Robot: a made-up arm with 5 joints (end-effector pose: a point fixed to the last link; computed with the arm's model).
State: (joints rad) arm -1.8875 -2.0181 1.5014 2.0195 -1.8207
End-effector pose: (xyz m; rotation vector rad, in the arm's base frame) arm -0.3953 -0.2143 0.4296 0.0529 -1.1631 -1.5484
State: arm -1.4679 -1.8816 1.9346 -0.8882 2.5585
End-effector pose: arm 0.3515 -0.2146 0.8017 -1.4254 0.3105 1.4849
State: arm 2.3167 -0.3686 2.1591 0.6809 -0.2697
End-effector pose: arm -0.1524 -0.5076 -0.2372 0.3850 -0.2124 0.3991
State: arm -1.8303 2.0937 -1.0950 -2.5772 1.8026
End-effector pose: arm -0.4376 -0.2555 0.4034 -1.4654 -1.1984 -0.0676
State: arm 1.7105 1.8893 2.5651 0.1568 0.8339
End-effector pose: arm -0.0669 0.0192 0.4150 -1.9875 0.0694 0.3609
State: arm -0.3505 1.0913 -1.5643 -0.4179 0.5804
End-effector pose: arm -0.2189 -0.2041 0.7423 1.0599 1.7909 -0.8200
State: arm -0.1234 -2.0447 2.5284 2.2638 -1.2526
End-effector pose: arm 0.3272 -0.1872 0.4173 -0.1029 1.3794 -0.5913
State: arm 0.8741 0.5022 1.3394 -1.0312 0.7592
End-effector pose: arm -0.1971 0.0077 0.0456 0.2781 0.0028 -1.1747
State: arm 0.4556 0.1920 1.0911 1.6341 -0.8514
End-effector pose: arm 0.3829 -0.2280 0.3679 0.0401 -1.0276 1.6396
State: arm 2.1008 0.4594 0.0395 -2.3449 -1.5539
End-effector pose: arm 0.2747 0.0915 0.1522 -2.7282 0.0973 0.6686
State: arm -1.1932 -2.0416 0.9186 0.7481 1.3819
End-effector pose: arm 0.1181 -0.0587 1.1439 -2.1722 -0.9486 1.4144
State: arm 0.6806 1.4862 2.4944 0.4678 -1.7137
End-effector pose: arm 0.0050 0.1649 0.3824 1.3370 1.8556 -2.0933
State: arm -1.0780 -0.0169 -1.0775 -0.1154 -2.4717
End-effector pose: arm -0.0829 -0.5081 0.7076 -0.1391 -2.4700 -0.0279
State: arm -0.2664 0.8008 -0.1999 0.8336 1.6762
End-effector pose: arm -0.2696 -0.3715 0.5890 0.0611 1.5437 0.1535
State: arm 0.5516 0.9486 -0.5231 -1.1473 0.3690
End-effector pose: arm 0.1983 0.2444 0.5763 -0.2680 1.1703 -2.1867
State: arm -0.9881 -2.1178 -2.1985 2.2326 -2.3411
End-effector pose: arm 0.1153 0.0041 0.3517 0.5648 0.3583 0.5352
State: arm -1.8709 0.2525 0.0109 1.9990 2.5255
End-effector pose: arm -0.6269 -0.2337 0.3594 -1.4264 0.4718 -1.0484
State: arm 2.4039 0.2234 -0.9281 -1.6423 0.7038
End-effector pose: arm 0.2619 0.0825 -0.2884 1.9144 -1.4074 0.6669
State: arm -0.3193 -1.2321 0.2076 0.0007 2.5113
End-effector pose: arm 0.4313 -0.5077 0.8412 -1.3840 1.6919 0.3670
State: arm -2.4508 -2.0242 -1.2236 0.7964 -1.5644
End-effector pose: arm -0.4655 0.1639 0.4868 -1.6559 -0.8137 1.5089
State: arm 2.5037 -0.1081 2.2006 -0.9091 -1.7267
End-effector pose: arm -0.3041 -0.4730 0.0564 -0.8437 -1.2619 -0.6278
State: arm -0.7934 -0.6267 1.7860 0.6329 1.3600
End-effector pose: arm 0.2872 -0.6520 0.4611 -0.7257 -1.3482 0.3848
